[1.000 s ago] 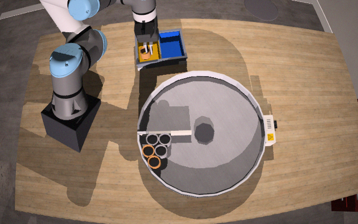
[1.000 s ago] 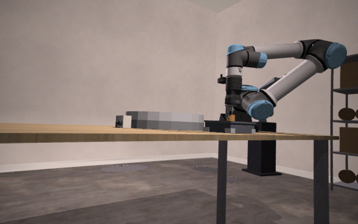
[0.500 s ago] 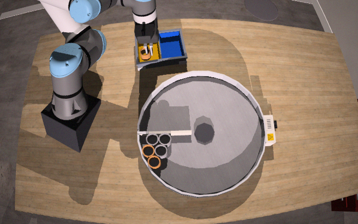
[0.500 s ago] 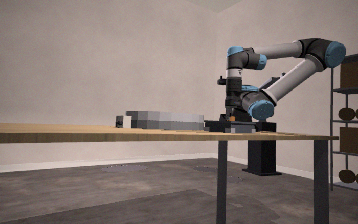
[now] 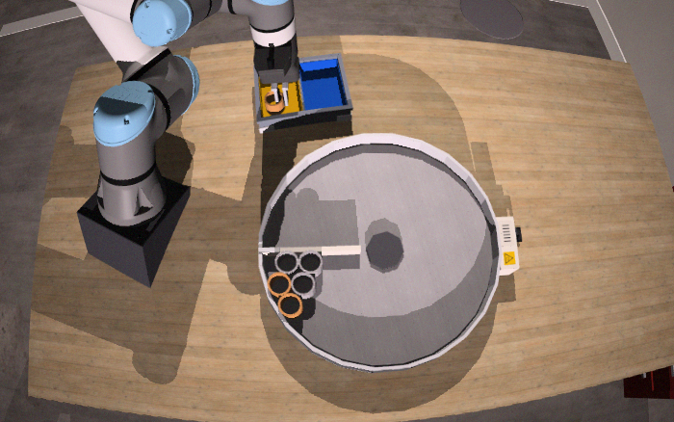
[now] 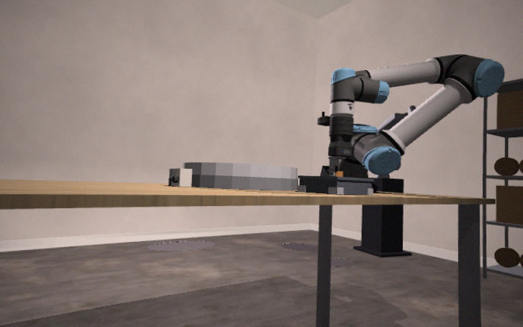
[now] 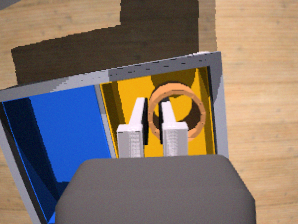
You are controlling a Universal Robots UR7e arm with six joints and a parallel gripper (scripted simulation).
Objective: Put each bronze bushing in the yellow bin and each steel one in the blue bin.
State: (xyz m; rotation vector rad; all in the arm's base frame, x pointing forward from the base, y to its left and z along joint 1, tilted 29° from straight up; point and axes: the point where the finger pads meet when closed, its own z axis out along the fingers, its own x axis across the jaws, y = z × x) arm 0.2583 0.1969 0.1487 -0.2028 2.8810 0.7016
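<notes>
The bin is 30 mm ahead of my hand, 50 mm to the left of it and 50 mm below it. Also, from my hand: turntable: 220 mm ahead, 270 mm to the right, 20 mm below.
</notes>
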